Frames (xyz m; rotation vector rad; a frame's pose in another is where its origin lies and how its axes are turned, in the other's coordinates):
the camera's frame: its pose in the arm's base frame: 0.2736 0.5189 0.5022 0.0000 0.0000 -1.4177
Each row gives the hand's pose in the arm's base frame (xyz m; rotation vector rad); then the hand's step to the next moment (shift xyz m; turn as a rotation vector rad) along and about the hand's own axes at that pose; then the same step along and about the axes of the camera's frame.
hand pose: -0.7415 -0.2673 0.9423 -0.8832 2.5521 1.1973
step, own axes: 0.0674 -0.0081 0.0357 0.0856 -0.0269 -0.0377
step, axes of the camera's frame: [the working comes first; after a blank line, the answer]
step, axes of the arm's base frame: -0.0523 -0.0067 -0.0557 -0.0501 -0.0790 -0.0268

-0.0014 -0.0527 -0.0557 0.0704 -0.0616 -0.0268
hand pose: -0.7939 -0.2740 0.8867 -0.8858 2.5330 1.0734
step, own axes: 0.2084 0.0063 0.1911 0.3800 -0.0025 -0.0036
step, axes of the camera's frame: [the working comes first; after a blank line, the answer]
step, axes of the arm's base frame: -0.1684 0.0495 -0.2218 -0.2962 -0.1698 -0.1669

-0.0746 -0.1589 -0.2218 0.1226 -0.3186 -0.1669
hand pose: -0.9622 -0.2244 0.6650 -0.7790 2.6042 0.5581
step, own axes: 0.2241 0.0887 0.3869 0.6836 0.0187 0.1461
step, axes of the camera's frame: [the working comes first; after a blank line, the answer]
step, axes of the arm's base frame: -0.1387 0.1504 -0.4073 -0.5117 -0.2165 -0.4246

-0.1698 -0.1141 -0.4073 0.1360 -0.5387 -0.4246
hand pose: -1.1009 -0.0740 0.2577 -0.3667 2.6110 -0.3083
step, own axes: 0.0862 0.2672 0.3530 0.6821 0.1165 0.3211
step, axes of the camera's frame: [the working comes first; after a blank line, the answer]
step, axes of the arm's base frame: 0.0462 0.1709 -0.4148 -0.4443 -0.1506 -0.6016

-0.1619 0.0717 -0.4148 0.0811 -0.4620 -0.6016
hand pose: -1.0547 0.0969 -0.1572 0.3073 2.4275 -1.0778
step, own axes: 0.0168 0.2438 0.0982 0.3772 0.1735 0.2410
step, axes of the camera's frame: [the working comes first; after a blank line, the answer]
step, axes of the arm's base frame: 0.1095 0.0899 -0.2220 -0.1839 -0.0577 -0.4397

-0.0721 0.1219 -0.2220 0.0290 -0.1905 -0.4397
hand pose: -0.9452 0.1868 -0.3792 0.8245 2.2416 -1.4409
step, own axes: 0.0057 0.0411 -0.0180 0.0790 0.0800 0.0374
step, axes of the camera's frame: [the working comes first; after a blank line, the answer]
step, axes of the arm's base frame: 0.0222 0.0308 -0.0246 -0.0104 0.0135 -0.1173

-0.0271 0.0266 -0.0246 -0.0149 -0.0082 -0.1173
